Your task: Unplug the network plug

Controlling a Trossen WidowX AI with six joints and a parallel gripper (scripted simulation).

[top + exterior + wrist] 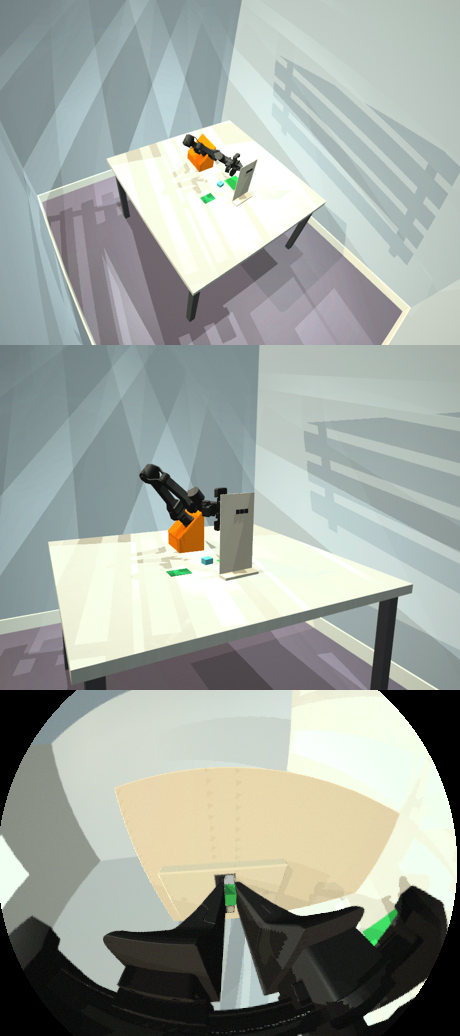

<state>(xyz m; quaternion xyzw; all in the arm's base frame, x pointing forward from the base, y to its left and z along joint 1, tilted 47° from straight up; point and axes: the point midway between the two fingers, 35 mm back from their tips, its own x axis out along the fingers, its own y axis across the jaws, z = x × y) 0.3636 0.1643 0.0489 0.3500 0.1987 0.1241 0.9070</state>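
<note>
Now: gripper tip 130 mm past the green marked square, 50 mm to the right of it and 270 mm above it. From my gripper tip the other things lie so: upright panel 20 mm ahead, 20 mm to the left, 110 mm below; network plug right at my gripper tip.
</note>
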